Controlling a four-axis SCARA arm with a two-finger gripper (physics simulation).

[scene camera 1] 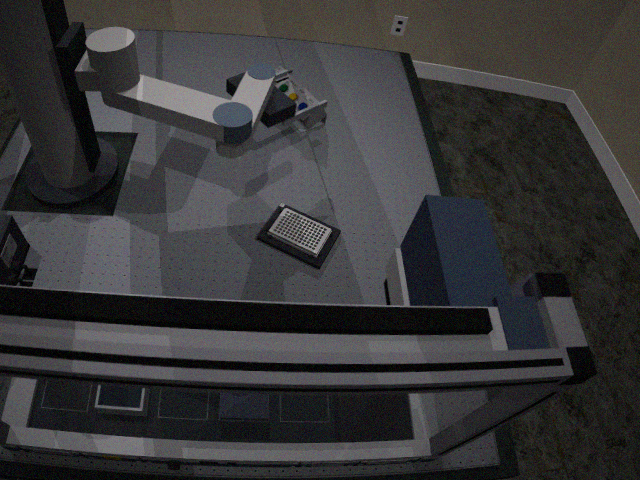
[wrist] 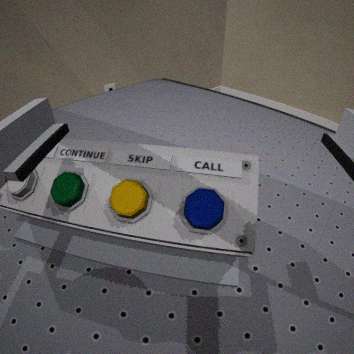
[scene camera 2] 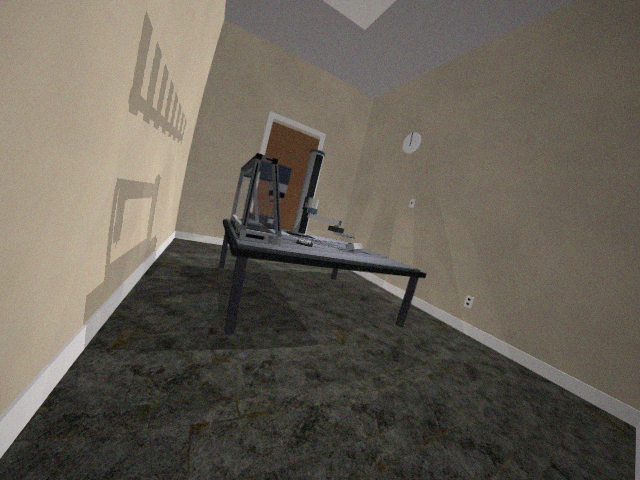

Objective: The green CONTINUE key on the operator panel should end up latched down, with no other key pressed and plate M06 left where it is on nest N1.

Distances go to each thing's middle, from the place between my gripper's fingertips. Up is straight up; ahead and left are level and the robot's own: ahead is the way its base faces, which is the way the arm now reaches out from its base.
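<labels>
My gripper is 1 cm to the left of the blue CALL button [wrist: 203, 207] and 6 cm above it. Counting from my gripper, I find the yellow SKIP button [wrist: 128, 198] 3 cm behind, 3 cm to the left and 6 cm below, while the green CONTINUE key [wrist: 67, 188] is 6 cm behind, 7 cm to the left and 6 cm below. The white well plate [scene camera 1: 298, 231] is 42 cm to the right of my gripper, 1 cm behind it and 11 cm below it. Going by their middles, of the things named here the white well plate is the farthest from my gripper.
</labels>
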